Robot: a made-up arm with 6 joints.
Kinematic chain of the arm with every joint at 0, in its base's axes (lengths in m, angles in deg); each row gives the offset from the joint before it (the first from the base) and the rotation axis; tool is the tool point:
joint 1: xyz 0 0 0.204 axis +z
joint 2: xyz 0 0 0 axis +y
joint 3: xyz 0 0 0.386 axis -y
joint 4: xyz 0 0 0 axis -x
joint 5: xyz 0.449 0 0 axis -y
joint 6: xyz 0 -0.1 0 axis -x
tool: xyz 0 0 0
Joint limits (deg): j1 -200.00..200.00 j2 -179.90..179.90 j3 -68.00..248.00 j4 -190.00..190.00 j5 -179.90..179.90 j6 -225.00..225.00
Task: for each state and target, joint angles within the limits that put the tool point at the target. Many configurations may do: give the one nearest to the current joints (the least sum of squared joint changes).
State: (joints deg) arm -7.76 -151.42 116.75 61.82 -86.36 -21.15
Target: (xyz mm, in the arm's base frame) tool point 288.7 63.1 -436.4
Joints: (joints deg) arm 18.36 -167.72 145.33 71.91 -86.36 -21.15
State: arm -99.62 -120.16 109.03 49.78 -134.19 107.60
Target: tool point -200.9 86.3 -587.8
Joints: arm -45.03 -151.56 108.59 35.77 -134.19 107.60
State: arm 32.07 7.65 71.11 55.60 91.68 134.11
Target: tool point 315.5 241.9 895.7
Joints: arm 46.02 8.74 41.38 53.83 91.68 134.11
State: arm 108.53 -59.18 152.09 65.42 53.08 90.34
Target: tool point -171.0 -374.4 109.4
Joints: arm 62.66 -33.78 198.60 78.42 53.08 90.34
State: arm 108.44 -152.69 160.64 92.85 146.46 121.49
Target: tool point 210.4 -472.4 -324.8
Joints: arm 114.38 -103.68 135.78 91.93 146.46 121.49
